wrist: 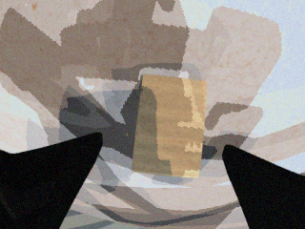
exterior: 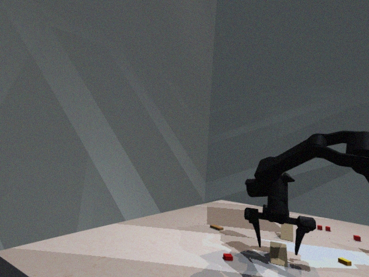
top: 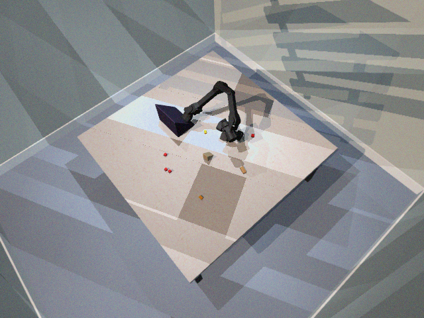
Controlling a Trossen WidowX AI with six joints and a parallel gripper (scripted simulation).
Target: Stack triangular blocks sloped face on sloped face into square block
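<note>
The red cube lies 11 cm to the left of my gripper tip, 10 cm ahead of it and 2 cm below it. Round my gripper tip: flat block (25 cm ahead, 12 cm to the right, 2 cm below).
</note>
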